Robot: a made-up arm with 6 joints.
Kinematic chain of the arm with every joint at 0, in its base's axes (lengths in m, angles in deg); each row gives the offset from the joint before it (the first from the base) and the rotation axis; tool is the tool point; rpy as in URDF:
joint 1: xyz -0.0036 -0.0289 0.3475 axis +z
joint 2: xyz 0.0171 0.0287 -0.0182 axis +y
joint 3: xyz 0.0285 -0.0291 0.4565 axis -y
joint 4: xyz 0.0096 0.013 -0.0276 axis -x
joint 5: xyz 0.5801 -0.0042 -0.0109 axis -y
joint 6: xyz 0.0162 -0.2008 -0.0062 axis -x
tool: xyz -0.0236 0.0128 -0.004 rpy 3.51 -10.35 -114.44
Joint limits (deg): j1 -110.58..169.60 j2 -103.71..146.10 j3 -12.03..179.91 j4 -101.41..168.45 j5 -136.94..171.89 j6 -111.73..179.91
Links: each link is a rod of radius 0.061 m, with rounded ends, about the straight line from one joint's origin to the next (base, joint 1, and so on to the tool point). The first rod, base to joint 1, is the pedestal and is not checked.
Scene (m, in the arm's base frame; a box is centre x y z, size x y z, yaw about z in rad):
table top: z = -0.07
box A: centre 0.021 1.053 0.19 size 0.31 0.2 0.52 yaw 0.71
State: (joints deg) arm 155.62 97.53 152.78 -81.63 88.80 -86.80
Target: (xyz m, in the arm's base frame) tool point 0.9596 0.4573 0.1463
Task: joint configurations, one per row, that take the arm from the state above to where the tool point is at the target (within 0.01 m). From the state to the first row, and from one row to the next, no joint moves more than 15 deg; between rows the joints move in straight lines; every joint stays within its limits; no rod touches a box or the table.
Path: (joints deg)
1: 141.91 91.46 149.86 -78.16 87.09 -90.95
2: 128.20 85.38 146.94 -74.70 85.39 -95.11
3: 114.49 79.31 144.03 -71.23 83.68 -99.27
4: 100.78 73.23 141.11 -67.77 81.97 -103.42
5: 87.07 67.16 138.19 -64.30 80.26 -107.58
6: 73.36 61.08 135.27 -60.84 78.56 -111.73
7: 58.57 74.93 129.61 -63.56 83.33 -103.88
8: 43.79 88.77 123.96 -66.29 88.11 -96.03
9: 29.01 102.61 118.30 -69.01 92.89 -88.18

